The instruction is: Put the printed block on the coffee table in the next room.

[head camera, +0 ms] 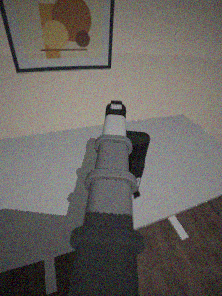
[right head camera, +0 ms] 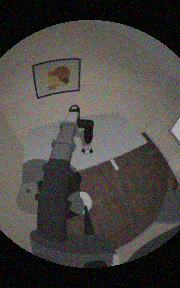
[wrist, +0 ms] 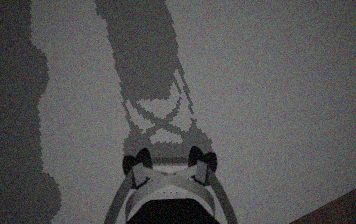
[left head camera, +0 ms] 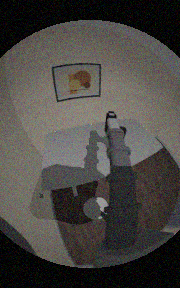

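Pixels of known places: gripper, fingertip midpoint: (right head camera: 86,151) (wrist: 170,159); robot's base at its link origin: (right head camera: 79,201) (left head camera: 95,207).
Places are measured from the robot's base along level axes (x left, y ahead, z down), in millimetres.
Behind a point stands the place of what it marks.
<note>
My gripper (wrist: 170,159) @[x -86, y 491, z -922 mm] (right head camera: 87,150) @[x -86, y 491, z -922 mm] points down at the pale table top (head camera: 172,150) @[x -382, y 847, z -922 mm] (left head camera: 65,150) @[x 379, y 540, z -922 mm] (right head camera: 115,137) @[x -410, y 702, z -922 mm] (wrist: 280,100) @[x -221, y 554, z -922 mm], near its front edge. In the wrist view its fingers have come together on the small pale printed block (wrist: 167,169) @[x -83, y 489, z -954 mm], one dark pad at each side. The block's dark side and light top show as a band between the pads; the finger links hide much of it. The shadows of fingers and block meet close behind them, low at the table. In the head view the arm hides most of the gripper. No table that I can tell is the coffee table shows.
My telescoping arm (head camera: 111,192) @[x -1, y 222, z -1342 mm] (left head camera: 120,185) @[x 13, y 135, z -1345 mm] (right head camera: 56,185) @[x -14, y 119, z -1345 mm] reaches over the table towards the wall. A framed picture (head camera: 70,30) @[x 267, y 1058, z -1506 mm] (left head camera: 77,80) @[x 305, y 1043, z -1528 mm] (right head camera: 57,77) @[x 292, y 1048, z -1511 mm] hangs behind. Brown wooden floor (head camera: 180,260) @[x -685, y 472, z 28 mm] (right head camera: 125,200) @[x -897, y -53, z 28 mm] lies in front. A round, partly shaded white object (left head camera: 103,202) @[x -117, y 95, z -187 mm] (right head camera: 86,200) @[x -115, y 34, z -187 mm] stands low.
</note>
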